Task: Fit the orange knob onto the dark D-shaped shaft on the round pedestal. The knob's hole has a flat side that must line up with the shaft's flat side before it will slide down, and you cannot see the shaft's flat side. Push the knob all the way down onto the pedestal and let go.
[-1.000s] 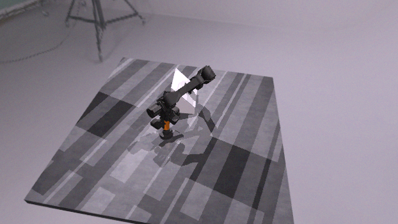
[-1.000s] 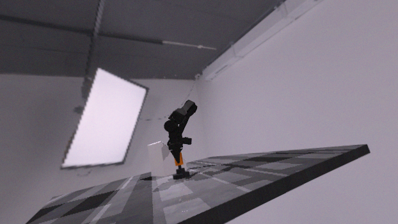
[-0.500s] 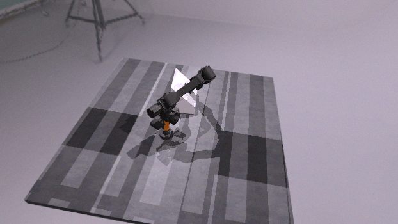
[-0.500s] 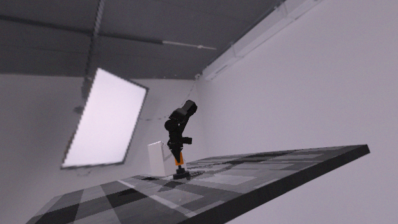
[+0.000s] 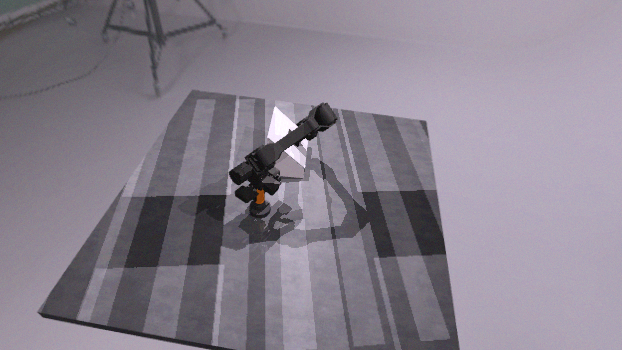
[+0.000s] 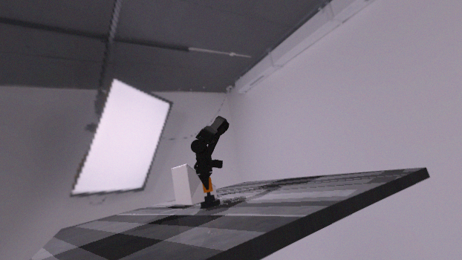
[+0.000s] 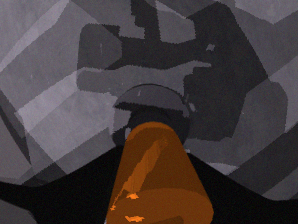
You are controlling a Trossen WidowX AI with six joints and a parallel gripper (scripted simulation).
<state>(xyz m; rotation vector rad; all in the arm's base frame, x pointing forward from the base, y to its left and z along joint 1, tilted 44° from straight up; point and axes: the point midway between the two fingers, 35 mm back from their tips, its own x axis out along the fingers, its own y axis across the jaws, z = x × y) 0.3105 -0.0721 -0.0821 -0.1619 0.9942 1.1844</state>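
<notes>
Now: gripper tip 20 mm below the orange knob. Round my gripper tip: dark pedestal (40 mm below).
</notes>
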